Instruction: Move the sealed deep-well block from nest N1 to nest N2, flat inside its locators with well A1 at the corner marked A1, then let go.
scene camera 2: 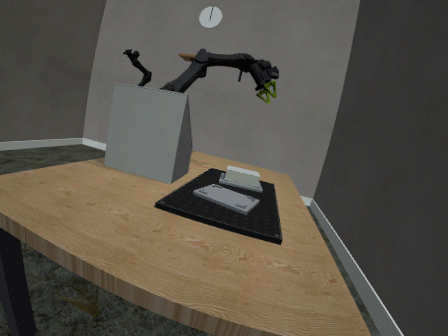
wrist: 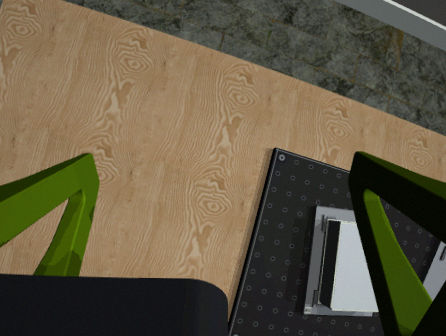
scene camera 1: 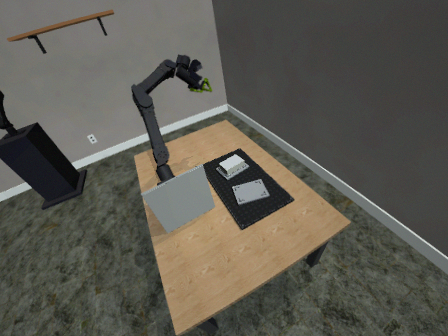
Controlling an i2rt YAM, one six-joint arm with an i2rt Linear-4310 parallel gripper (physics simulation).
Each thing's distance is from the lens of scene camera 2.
grey nest plate (scene camera 2: 243, 204): 57 cm
